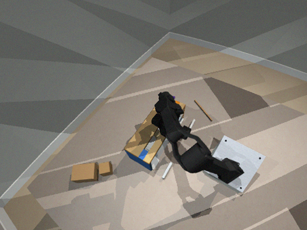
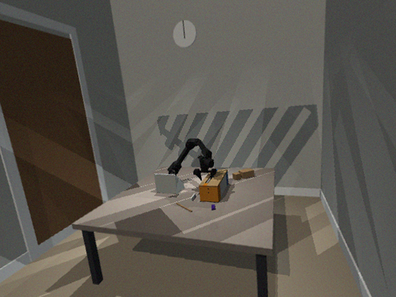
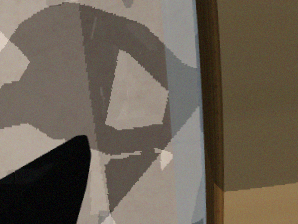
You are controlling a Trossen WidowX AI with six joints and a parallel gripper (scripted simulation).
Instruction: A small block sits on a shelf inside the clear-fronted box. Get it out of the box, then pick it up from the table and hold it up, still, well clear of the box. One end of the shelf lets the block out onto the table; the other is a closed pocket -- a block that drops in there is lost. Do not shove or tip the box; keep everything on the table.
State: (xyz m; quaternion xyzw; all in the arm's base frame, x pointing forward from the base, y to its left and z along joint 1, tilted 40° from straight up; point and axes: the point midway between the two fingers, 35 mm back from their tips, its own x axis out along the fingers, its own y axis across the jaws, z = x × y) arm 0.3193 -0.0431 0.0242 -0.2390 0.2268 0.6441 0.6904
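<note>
My gripper tip is now 40 mm short of the box, 10 mm to the left of it and 30 mm above it. The rest, counted from my gripper tip: wooden stick 90 mm behind, 310 mm to the right, 90 mm below.
</note>
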